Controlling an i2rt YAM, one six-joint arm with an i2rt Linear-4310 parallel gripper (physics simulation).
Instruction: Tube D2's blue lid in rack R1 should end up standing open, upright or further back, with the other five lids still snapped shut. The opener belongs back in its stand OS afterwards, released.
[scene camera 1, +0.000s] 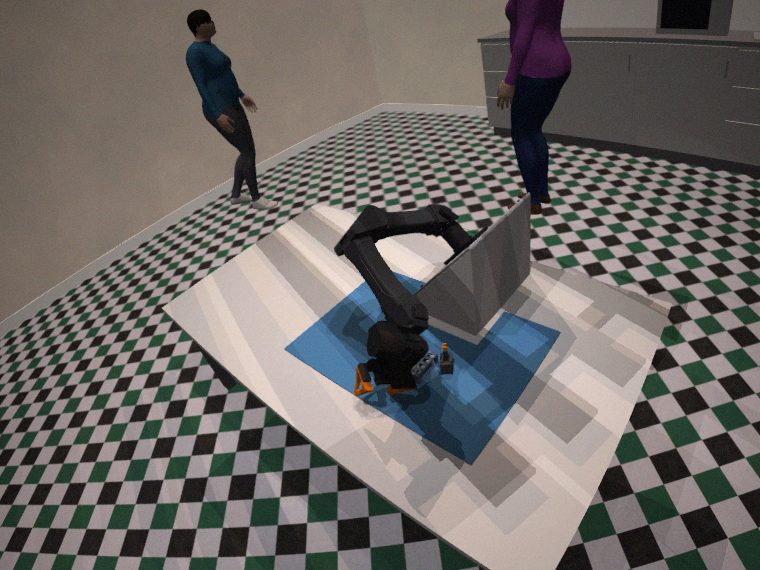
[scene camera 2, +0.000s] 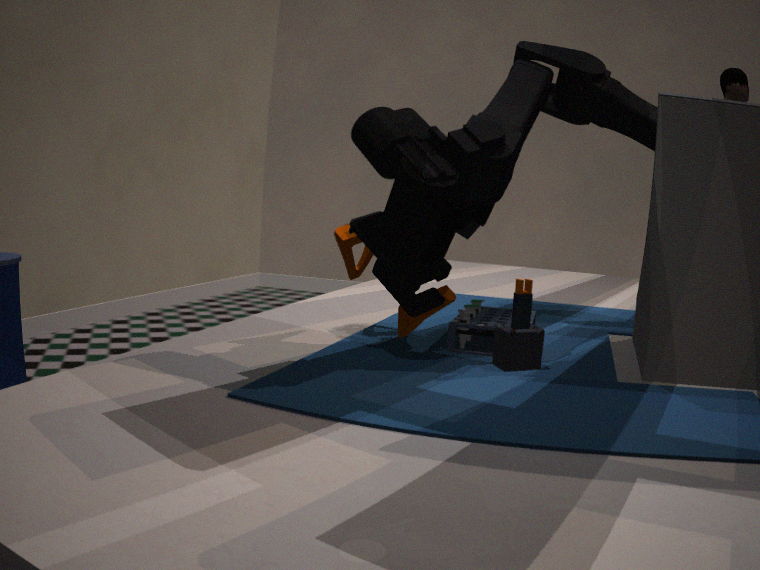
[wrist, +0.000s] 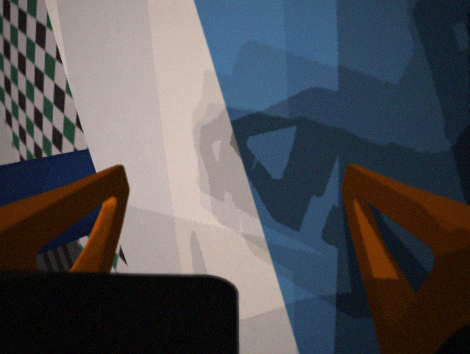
Labels:
A lid opener (scene camera 2: 522, 301) rests on a dark stand.

